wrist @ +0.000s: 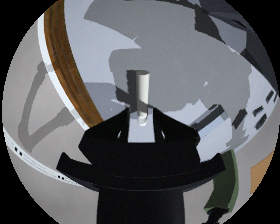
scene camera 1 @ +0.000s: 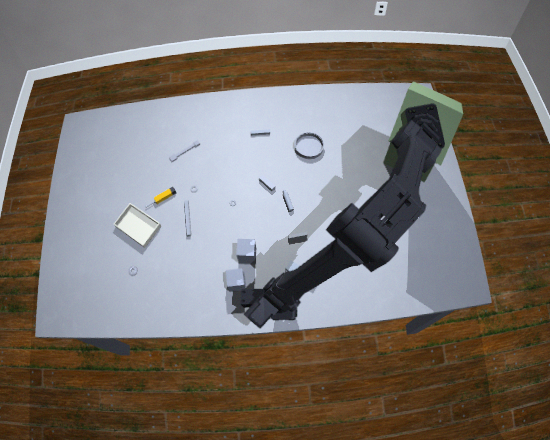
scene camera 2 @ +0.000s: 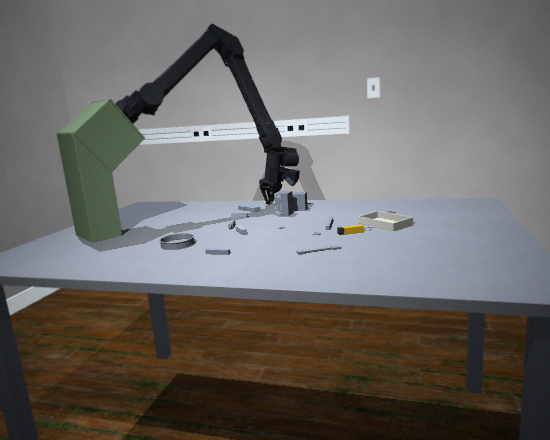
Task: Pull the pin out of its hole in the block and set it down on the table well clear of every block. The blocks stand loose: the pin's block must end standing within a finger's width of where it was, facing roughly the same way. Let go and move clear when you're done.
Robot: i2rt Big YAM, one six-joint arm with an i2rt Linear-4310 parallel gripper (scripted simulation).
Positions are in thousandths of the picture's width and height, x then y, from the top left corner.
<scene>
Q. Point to a white tray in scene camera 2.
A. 708,503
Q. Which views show the white tray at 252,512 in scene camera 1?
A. Scene camera 1 and scene camera 2 only.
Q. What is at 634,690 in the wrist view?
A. The gripper.
</scene>
